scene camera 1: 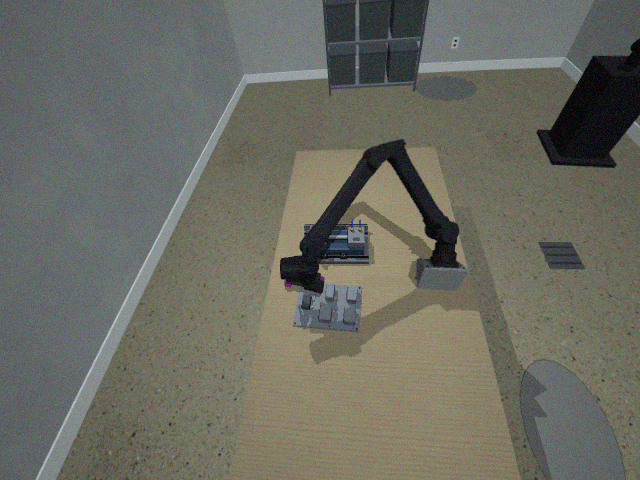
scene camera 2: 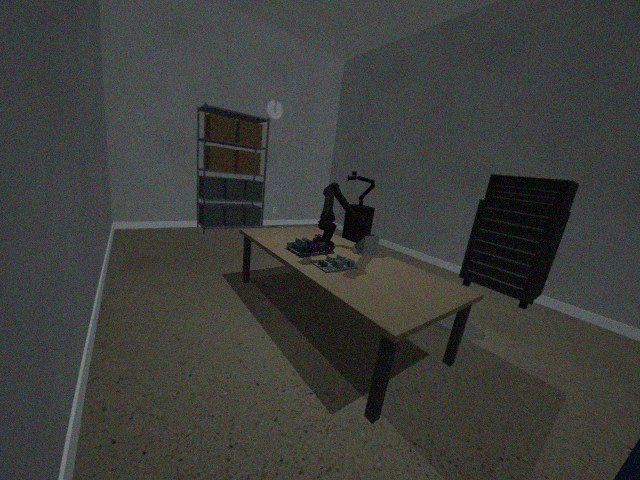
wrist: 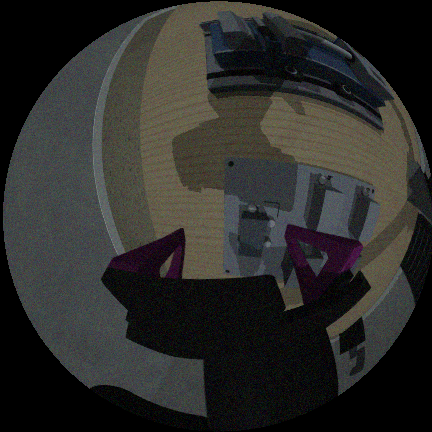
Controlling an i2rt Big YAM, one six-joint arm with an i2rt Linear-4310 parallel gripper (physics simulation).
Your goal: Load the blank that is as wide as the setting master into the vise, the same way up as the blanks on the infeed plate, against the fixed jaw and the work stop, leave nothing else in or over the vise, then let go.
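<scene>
My gripper (scene camera 1: 305,284) (scene camera 2: 323,248) (wrist: 237,232) is open, with its magenta fingers apart and nothing between them. It hangs above the far left edge of the infeed plate (scene camera 1: 338,304) (wrist: 260,175) in scene view 1. A dark block (scene camera 1: 306,301) (wrist: 254,234) stands at the plate's left among small round pins; it may be the setting master. Paler blanks (scene camera 1: 351,294) (wrist: 316,202) stand on the rest of the plate; a finger partly hides some in the wrist view. The blue and grey vise (scene camera 1: 338,245) (scene camera 2: 302,248) (wrist: 320,65) lies beyond the plate, partly hidden by the arm.
A pale block (scene camera 1: 355,236) with brass dots and blue pins sits at the vise's right end in scene view 1. The arm's grey base (scene camera 1: 440,276) stands right of the plate on the wooden table (scene camera 1: 382,403) (scene camera 2: 408,289). The upper arm crosses above the vise.
</scene>
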